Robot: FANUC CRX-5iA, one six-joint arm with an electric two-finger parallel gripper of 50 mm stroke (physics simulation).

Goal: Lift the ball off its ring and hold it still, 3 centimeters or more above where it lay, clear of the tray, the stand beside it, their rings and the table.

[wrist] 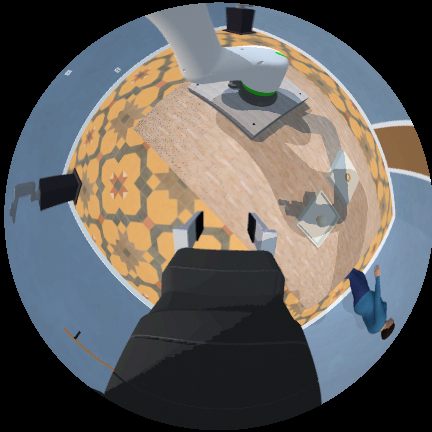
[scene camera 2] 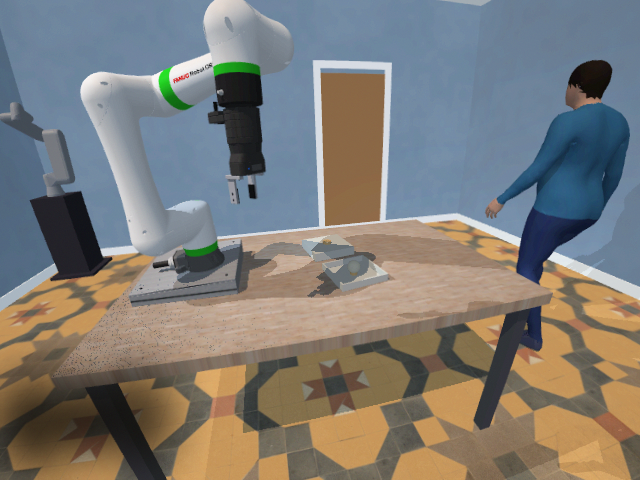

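Pixels of known places: gripper, fingertip midpoint: (wrist: 225, 220) (scene camera 2: 244, 200); arm's base at its link origin: (wrist: 257, 92) (scene camera 2: 205, 262).
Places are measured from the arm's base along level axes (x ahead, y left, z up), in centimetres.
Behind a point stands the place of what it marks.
A pale grey-beige ball (scene camera 2: 354, 266) {y -17.4, x 55.8, z -1.9 cm} (wrist: 322, 220) {y -15.6, x 54.9, z -0.9 cm} sits inside the shallow white tray (scene camera 2: 364, 282) {y -24.7, x 56.9, z -5.0 cm} (wrist: 308, 236) {y -24.4, x 57.4, z -3.8 cm}, in shadow. The ring under the ball is too small and hidden to make out clearly. The white stand (scene camera 2: 333, 252) {y 1.8, x 53.2, z -3.7 cm} (wrist: 342, 161) {y 13.9, x 45.7, z -2.8 cm} is a low block beside the tray, with a small golden ring (scene camera 2: 326, 241) {y 12.6, x 53.0, z -2.5 cm} (wrist: 348, 177) {y 12.1, x 53.8, z -2.5 cm} on top. My gripper (scene camera 2: 242, 192) {y -37.7, x 19.9, z 30.9 cm} (wrist: 225, 220) {y -37.7, x 19.9, z 30.9 cm} is open and empty. It hangs high above the table, off to the robot-base side of the ball in the scene view, with the fingers pointing down.
The robot's grey base plate (scene camera 2: 186, 284) {y -14.6, x -4.6, z -0.9 cm} (wrist: 254, 131) {y -15.2, x 11.3, z -0.2 cm} is on the wooden table (scene camera 2: 289, 320) {y -36.4, x 27.9, z -6.6 cm} (wrist: 210, 155) {y -31.6, x 6.1, z -6.5 cm}, left of the tray in the scene view. A person (scene camera 2: 578, 160) (wrist: 371, 306) stands beyond the table's right end. A black pedestal (scene camera 2: 67, 235) with a grey arm stands behind at the left.
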